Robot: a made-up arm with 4 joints. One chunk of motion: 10 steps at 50 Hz.
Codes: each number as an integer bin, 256 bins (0 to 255) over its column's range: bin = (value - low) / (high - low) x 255, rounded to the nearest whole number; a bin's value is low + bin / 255 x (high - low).
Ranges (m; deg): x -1.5..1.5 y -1.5..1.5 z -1.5..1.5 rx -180..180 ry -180..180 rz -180..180
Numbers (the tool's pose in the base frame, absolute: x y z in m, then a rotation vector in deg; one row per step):
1: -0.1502 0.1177 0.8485 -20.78 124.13 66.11
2: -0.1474 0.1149 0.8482 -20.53 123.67 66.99
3: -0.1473 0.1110 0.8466 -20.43 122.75 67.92
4: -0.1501 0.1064 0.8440 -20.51 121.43 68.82
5: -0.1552 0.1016 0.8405 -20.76 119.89 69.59
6: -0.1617 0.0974 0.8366 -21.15 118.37 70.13
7: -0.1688 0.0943 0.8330 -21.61 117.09 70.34
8: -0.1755 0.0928 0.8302 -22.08 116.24 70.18
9: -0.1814 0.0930 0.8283 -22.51 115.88 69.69
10: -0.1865 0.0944 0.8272 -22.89 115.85 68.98
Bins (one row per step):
1: 115 138 200 113 215 174
2: 115 137 200 113 215 175
3: 115 137 199 113 214 176
4: 115 137 199 113 214 176
5: 114 136 199 113 212 177
6: 114 136 199 113 211 177
7: 113 136 198 112 210 177
8: 113 135 198 112 210 177
9: 112 135 198 112 210 177
10: 112 136 198 111 210 176

